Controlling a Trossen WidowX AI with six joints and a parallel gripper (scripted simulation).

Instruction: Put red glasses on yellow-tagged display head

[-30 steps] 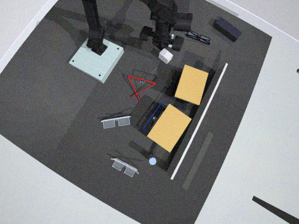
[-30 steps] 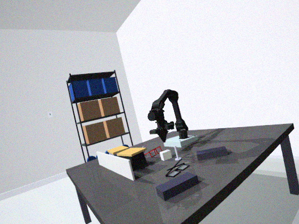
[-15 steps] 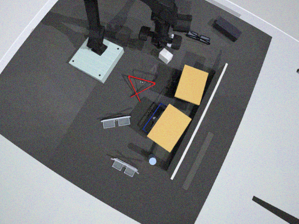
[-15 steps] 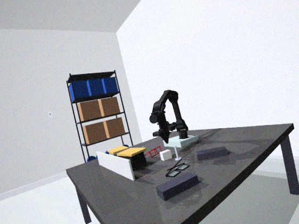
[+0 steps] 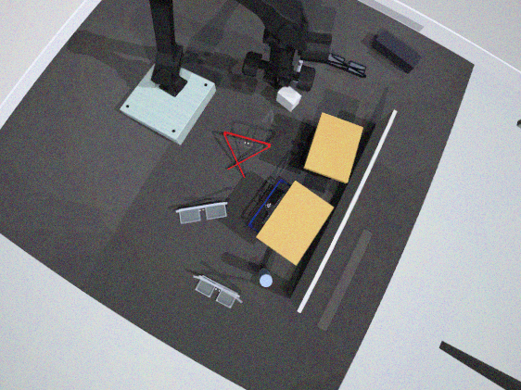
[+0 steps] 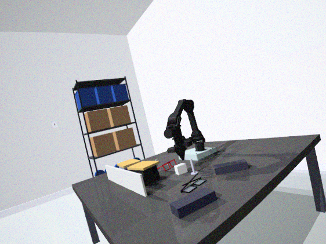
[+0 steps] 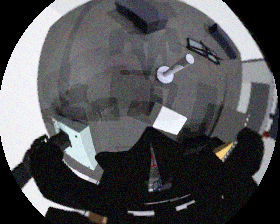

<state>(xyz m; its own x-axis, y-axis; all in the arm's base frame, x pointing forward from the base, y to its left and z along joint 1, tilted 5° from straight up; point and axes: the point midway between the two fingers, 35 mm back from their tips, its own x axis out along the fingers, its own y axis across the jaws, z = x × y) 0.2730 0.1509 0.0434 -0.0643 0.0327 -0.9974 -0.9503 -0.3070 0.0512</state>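
The white cube lies 4 cm below my gripper tip, 4 cm ahead of it and 1 cm to the left of it. Round my gripper tip: white board (35 cm ahead, 18 cm to the right, 1 cm below); then pale blue cylinder (46 cm to the right, 26 cm ahead, 1 cm below); then white post (11 cm to the left, 4 cm below, 2 cm ahead).
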